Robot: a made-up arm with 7 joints. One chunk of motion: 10 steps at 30 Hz.
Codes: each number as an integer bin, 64 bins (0 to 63) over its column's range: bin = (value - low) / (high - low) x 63, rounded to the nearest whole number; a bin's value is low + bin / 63 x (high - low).
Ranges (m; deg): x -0.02..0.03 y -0.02..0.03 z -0.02..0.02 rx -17..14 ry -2..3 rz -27..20
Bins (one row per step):
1: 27 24 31 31 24 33
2: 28 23 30 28 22 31
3: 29 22 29 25 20 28
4: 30 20 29 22 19 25
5: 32 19 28 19 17 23
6: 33 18 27 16 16 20
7: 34 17 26 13 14 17
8: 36 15 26 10 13 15
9: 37 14 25 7 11 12
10: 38 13 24 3 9 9
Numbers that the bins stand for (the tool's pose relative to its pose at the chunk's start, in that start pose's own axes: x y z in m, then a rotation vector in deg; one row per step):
1: 0.0014 -0.0010 -0.0003 -1.75 -0.10 -2.38
2: 0.0022 -0.0017 -0.0010 -3.22 -0.25 -3.87
3: 0.0030 -0.0025 -0.0016 -4.70 -0.41 -6.11
4: 0.0038 -0.0041 -0.0016 -6.17 -0.49 -8.35
5: 0.0054 -0.0049 -0.0022 -7.65 -0.65 -9.84
6: 0.0062 -0.0057 -0.0029 -9.13 -0.73 -12.08
7: 0.0070 -0.0065 -0.0035 -10.60 -0.89 -14.32
8: 0.0086 -0.0081 -0.0035 -12.08 -0.97 -15.81
9: 0.0094 -0.0089 -0.0041 -13.56 -1.13 -18.05
10: 0.0102 -0.0097 -0.0048 -15.52 -1.29 -20.29

